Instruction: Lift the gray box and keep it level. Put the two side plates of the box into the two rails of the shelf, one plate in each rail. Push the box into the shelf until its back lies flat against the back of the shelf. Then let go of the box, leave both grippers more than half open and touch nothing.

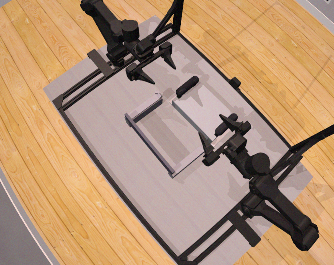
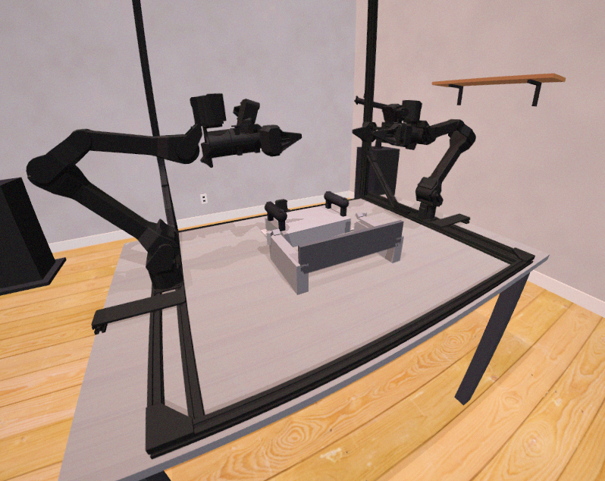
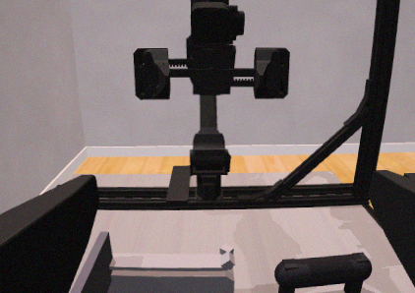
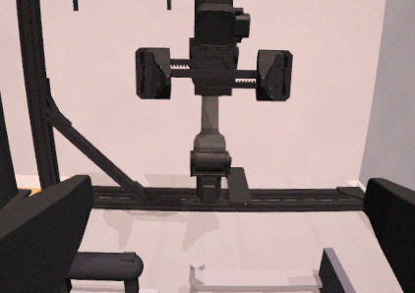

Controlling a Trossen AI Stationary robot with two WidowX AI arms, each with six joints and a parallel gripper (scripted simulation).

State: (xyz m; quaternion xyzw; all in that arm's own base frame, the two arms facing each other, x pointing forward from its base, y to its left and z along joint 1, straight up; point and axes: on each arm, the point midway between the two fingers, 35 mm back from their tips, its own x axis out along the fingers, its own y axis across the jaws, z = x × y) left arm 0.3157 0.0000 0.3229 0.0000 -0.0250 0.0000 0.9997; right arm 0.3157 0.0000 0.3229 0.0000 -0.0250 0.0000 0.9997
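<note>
My left hand is 290 mm above the gray box, 150 mm past it and 130 mm to the left of it. Also, from my left hand: dark back wall of shelf 250 mm below, 160 mm to the right, 150 mm ahead.
The gray box is 15 cm behind my right hand, 15 cm to the left of it and 29 cm below it. Round my right hand: dark back wall of shelf: 15 cm ahead, 13 cm to the left, 25 cm below.
</note>
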